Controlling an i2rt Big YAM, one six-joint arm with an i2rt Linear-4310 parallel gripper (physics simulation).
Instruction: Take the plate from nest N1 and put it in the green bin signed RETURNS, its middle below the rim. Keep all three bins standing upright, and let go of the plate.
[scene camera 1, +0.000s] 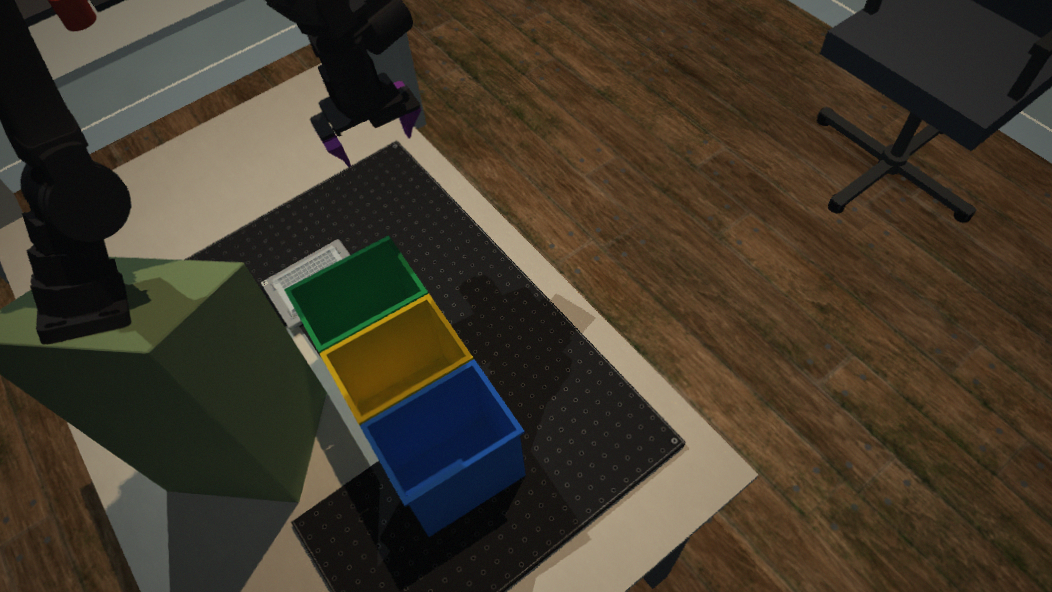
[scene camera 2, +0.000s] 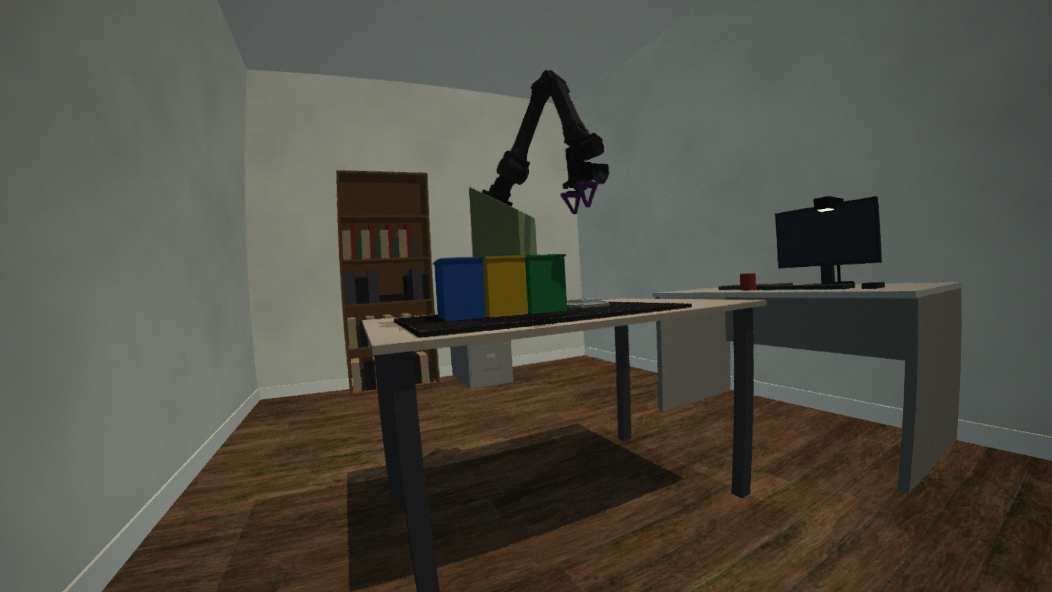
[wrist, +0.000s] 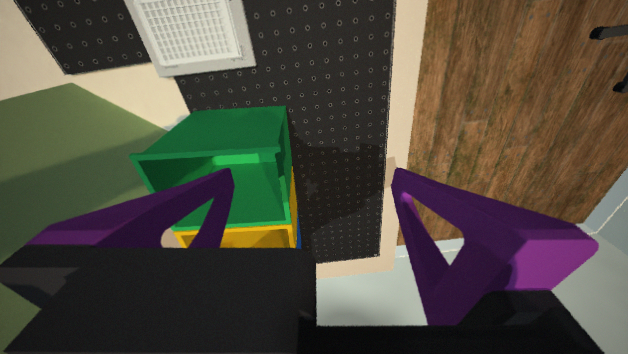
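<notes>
A white gridded plate (scene camera 1: 311, 267) (wrist: 187, 30) sits flat in a pale grey nest (scene camera 1: 292, 318) (wrist: 248, 47) beside the green bin; no nest label can be read. The green bin (scene camera 1: 353, 298) (scene camera 2: 545, 283) (wrist: 235, 130) stands upright with its open top up. The yellow bin (scene camera 1: 397, 360) (scene camera 2: 506, 287) (wrist: 240, 237) and the blue bin (scene camera 1: 470, 489) (scene camera 2: 460, 288) stand upright in a row with it. My gripper (scene camera 1: 379, 150) (scene camera 2: 581, 208) (wrist: 312, 177) is open and empty, high above the table, off to the side of the plate and bins. No RETURNS sign is readable.
The bins and nest stand on a black perforated board (scene camera 1: 610, 412) (scene camera 2: 632, 306) (wrist: 320, 90). A green pedestal (scene camera 1: 242, 382) (scene camera 2: 500, 228) (wrist: 65, 130) carries the arm beside the bins. A desk (scene camera 2: 934, 290) with a monitor (scene camera 2: 827, 234) and a red cup (scene camera 2: 747, 280) stands farther off.
</notes>
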